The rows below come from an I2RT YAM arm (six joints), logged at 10 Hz.
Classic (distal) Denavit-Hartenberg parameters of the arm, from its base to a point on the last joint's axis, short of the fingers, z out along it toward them. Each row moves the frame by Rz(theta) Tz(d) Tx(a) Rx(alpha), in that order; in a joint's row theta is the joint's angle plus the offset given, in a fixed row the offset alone. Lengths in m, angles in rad.
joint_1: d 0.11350  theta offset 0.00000  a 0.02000  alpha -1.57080
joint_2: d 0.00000  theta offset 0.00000  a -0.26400  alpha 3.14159
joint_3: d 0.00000  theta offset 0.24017  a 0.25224  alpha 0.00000
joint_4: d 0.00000  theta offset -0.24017  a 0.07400  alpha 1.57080
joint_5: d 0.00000  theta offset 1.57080  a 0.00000  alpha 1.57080
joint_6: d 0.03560  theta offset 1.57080  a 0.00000  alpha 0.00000
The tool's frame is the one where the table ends.
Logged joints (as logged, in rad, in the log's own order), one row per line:
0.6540, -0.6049, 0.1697, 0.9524, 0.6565, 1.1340
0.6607, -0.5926, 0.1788, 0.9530, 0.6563, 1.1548
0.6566, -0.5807, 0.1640, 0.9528, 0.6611, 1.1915
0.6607, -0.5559, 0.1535, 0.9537, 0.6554, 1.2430
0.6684, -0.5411, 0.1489, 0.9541, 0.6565, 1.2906
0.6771, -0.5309, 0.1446, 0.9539, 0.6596, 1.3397
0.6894, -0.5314, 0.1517, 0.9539, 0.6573, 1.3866
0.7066, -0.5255, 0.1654, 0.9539, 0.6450, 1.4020
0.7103, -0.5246, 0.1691, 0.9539, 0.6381, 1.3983
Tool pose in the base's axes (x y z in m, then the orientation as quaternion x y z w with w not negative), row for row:
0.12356, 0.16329, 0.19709, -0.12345, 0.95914, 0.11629, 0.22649
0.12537, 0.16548, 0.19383, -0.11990, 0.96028, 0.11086, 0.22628
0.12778, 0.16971, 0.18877, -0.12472, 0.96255, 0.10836, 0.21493
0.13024, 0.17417, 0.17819, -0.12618, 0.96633, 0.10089, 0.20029
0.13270, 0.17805, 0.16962, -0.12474, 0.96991, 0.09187, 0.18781
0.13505, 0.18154, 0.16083, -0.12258, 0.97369, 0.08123, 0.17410
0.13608, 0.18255, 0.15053, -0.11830, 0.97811, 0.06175, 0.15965
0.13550, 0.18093, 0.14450, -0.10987, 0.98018, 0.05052, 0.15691
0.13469, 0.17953, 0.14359, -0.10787, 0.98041, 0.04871, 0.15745
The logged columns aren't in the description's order. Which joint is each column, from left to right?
Columns, left to right: joint_6, joint_4, joint_5, joint_1, joint_3, joint_2.
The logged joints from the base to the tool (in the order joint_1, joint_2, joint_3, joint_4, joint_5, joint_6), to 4 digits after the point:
0.9524, 1.1340, 0.6565, -0.6049, 0.1697, 0.6540
0.9530, 1.1548, 0.6563, -0.5926, 0.1788, 0.6607
0.9528, 1.1915, 0.6611, -0.5807, 0.1640, 0.6566
0.9537, 1.2430, 0.6554, -0.5559, 0.1535, 0.6607
0.9541, 1.2906, 0.6565, -0.5411, 0.1489, 0.6684
0.9539, 1.3397, 0.6596, -0.5309, 0.1446, 0.6771
0.9539, 1.3866, 0.6573, -0.5314, 0.1517, 0.6894
0.9539, 1.4020, 0.6450, -0.5255, 0.1654, 0.7066
0.9539, 1.3983, 0.6381, -0.5246, 0.1691, 0.7103

